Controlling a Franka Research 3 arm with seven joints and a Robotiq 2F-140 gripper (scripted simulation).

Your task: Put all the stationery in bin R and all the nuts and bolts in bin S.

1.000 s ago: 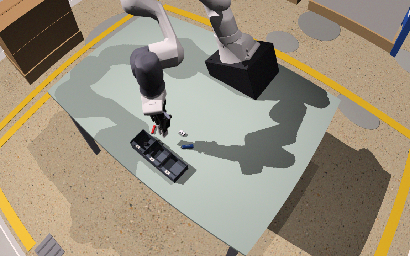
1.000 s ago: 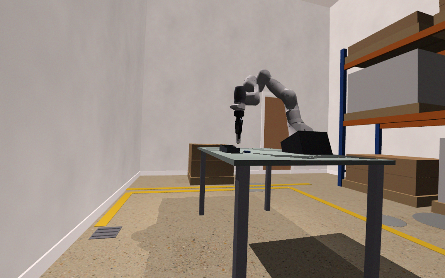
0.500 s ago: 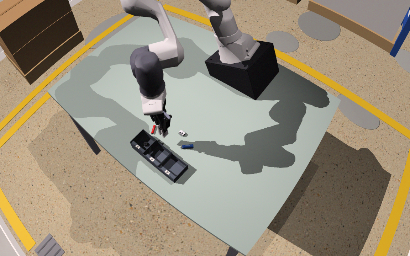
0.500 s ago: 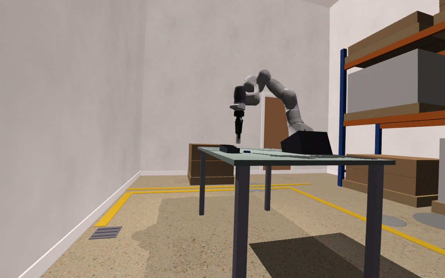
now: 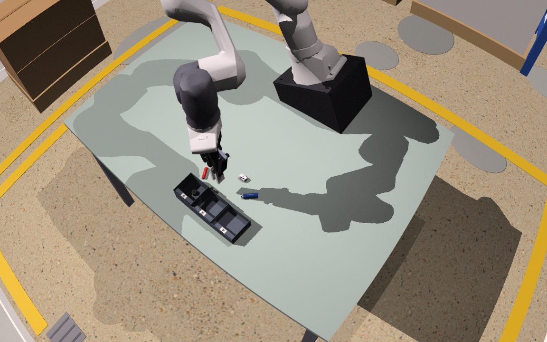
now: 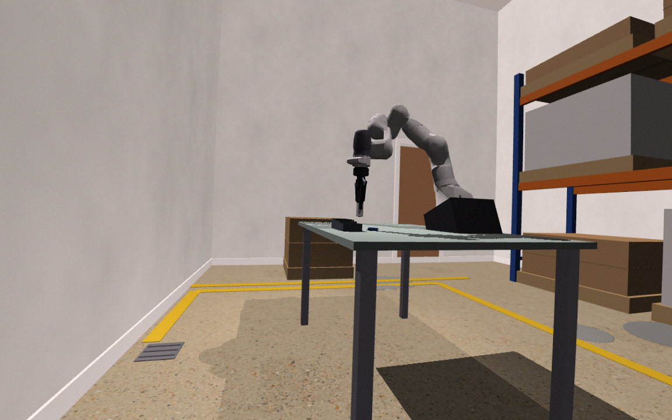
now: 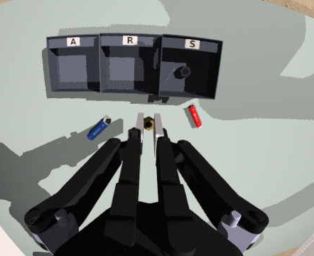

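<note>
Right now my hand is 10 mm past the red cylinder, 80 mm to the left of it and 90 mm above it. Round my hand: small white block: 70 mm behind, 30 mm to the left, 90 mm below; blue cylinder: 40 mm behind, 90 mm to the left, 90 mm below; brass nut: 30 mm below.
</note>
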